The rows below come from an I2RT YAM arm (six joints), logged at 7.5 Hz.
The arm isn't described. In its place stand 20 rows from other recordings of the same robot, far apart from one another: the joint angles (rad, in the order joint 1, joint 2, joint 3, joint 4, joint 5, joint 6), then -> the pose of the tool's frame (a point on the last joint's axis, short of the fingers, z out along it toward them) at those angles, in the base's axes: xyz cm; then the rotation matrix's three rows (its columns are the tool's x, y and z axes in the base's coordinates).
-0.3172, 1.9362, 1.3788, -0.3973, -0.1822, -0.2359 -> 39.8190, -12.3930, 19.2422; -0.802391, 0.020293, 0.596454; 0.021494, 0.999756, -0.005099; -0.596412, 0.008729, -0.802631
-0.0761, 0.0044, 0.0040, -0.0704, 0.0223, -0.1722 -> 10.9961, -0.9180, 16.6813; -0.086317, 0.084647, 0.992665; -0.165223, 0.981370, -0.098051; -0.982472, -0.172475, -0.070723
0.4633, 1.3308, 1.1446, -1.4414, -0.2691, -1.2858 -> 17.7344, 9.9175, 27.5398; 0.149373, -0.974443, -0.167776; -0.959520, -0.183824, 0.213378; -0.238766, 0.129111, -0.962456
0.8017, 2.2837, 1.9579, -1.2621, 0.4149, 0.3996 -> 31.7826, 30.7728, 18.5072; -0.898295, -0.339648, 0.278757; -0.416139, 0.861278, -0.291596; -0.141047, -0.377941, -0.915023
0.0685, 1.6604, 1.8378, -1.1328, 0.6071, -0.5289 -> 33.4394, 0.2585, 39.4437; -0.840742, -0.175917, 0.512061; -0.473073, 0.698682, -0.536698; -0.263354, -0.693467, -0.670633
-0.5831, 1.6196, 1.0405, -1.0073, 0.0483, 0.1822 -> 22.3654, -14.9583, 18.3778; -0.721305, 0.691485, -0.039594; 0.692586, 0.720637, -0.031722; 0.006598, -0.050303, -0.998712
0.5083, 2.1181, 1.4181, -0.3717, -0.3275, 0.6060 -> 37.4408, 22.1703, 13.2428; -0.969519, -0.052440, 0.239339; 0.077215, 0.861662, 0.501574; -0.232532, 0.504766, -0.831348
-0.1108, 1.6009, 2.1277, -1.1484, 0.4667, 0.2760 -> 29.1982, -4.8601, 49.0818; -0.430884, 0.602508, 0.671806; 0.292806, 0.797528, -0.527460; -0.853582, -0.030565, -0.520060
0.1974, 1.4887, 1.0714, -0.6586, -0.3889, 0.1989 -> 28.9011, 7.1570, 23.8056; -0.916665, -0.180496, 0.356577; 0.003120, 0.888948, 0.457997; -0.399645, 0.420943, -0.814304
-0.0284, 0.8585, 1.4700, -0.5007, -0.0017, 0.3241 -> 12.2492, -0.3419, 51.5212; 0.113280, -0.009882, 0.993514; 0.315366, 0.948599, -0.026523; -0.942185, 0.316325, 0.110573
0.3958, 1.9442, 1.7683, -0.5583, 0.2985, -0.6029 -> 41.7600, 16.3149, 30.3134; -0.414478, -0.488140, 0.768067; -0.760559, 0.649265, 0.002210; -0.499758, -0.583245, -0.640365
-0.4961, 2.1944, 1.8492, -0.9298, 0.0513, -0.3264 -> 40.0995, -21.9114, 19.6572; -0.953472, 0.192991, 0.231615; 0.151958, 0.971172, -0.183668; -0.260384, -0.139926, -0.955312
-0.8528, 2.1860, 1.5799, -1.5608, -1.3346, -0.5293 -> 26.4007, -24.9619, 17.0711; -0.740218, 0.187184, 0.645785; 0.667785, 0.092740, 0.738554; 0.078355, 0.977937, -0.193647
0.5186, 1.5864, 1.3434, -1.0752, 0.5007, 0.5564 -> 27.1332, 13.5174, 27.4865; -0.888719, 0.163382, 0.428352; 0.026247, 0.950943, -0.308251; -0.457701, -0.262706, -0.849409
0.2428, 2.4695, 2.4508, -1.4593, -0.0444, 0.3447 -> 46.8275, 11.7614, 22.4189; -0.992151, 0.096778, 0.079185; 0.102040, 0.992632, 0.065340; -0.072279, 0.072907, -0.994716
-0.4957, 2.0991, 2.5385, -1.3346, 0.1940, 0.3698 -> 36.3894, -20.4571, 41.5027; -0.432991, 0.782143, 0.448074; 0.637309, 0.617169, -0.461453; -0.637460, 0.085757, -0.765696
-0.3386, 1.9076, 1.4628, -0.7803, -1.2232, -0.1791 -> 37.2754, -9.5784, 23.0381; -0.839850, -0.342440, 0.421174; 0.231428, 0.475962, 0.848470; -0.491013, 0.810058, -0.320487
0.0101, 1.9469, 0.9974, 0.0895, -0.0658, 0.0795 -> 37.9780, 0.6177, 11.1758; -0.759618, 0.007374, 0.650328; 0.071576, 0.994810, 0.072324; -0.646419, 0.101487, -0.756203
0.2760, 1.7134, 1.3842, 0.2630, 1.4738, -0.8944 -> 38.1082, 7.1107, 34.7271; -0.764419, 0.531996, 0.364203; -0.294998, 0.213684, -0.931297; -0.573271, -0.819341, -0.006406
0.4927, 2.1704, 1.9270, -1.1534, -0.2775, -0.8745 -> 38.3014, 21.6695, 22.4031; -0.175485, -0.984333, 0.017112; -0.931694, 0.171665, 0.320122; -0.318044, 0.040233, -0.947222
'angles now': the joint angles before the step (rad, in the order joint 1, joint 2, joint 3, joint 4, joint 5, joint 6). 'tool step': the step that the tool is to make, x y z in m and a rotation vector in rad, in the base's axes. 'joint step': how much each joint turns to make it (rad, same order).
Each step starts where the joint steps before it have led.
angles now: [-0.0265, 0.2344, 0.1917, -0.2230, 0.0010, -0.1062]
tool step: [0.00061, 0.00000, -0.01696, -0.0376, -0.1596, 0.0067]
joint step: [0.0000, -0.0912, -0.1339, 0.2033, -0.0004, -0.0340]
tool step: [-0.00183, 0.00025, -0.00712, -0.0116, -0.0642, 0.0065]
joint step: [0.0000, -0.0648, -0.0534, 0.0531, -0.0058, -0.0103]
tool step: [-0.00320, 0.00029, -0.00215, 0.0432, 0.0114, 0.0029]
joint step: [0.0004, -0.0507, 0.0000, -0.0629, -0.0045, 0.0427]
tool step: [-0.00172, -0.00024, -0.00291, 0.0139, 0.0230, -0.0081]
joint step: [-0.0004, -0.0249, 0.0004, -0.0485, 0.0069, 0.0138]
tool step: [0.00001, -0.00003, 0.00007, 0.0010, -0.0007, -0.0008]
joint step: [-0.0001, 0.0001, 0.0000, 0.0008, 0.0007, 0.0011]
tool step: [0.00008, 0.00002, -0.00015, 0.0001, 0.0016, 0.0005]
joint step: [0.0001, 0.0015, 0.0000, -0.0001, -0.0004, 0.0000]
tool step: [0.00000, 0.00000, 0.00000, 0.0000, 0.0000, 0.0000]
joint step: [0.0000, 0.0000, 0.0000, 0.0000, 0.0000, 0.0000]
